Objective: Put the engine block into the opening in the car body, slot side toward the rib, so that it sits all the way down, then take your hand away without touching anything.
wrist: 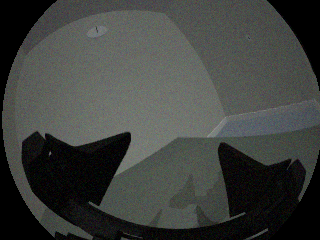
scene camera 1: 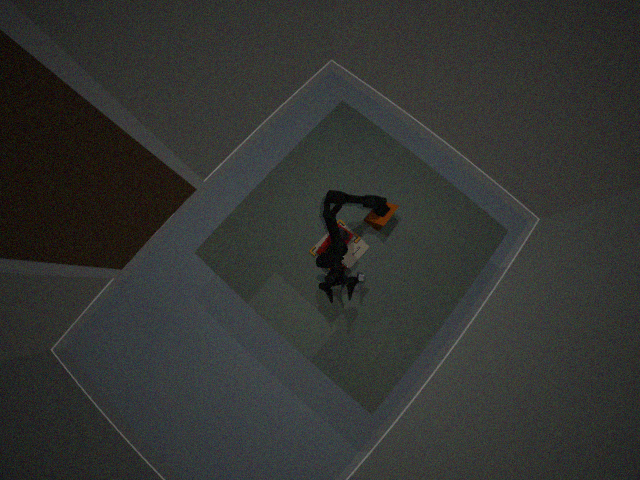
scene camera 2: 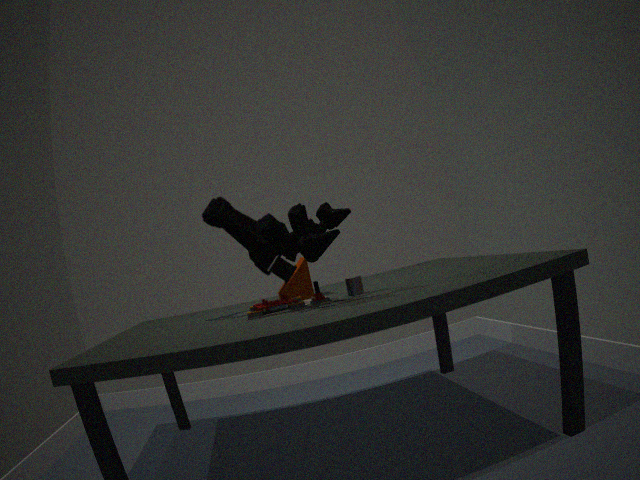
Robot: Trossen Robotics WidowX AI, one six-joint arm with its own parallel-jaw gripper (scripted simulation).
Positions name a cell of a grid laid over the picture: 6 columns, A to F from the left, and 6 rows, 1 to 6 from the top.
Labels:
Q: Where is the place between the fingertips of my gripper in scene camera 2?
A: D3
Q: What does my gripper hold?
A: Nothing.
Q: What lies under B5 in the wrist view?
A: My gripper.

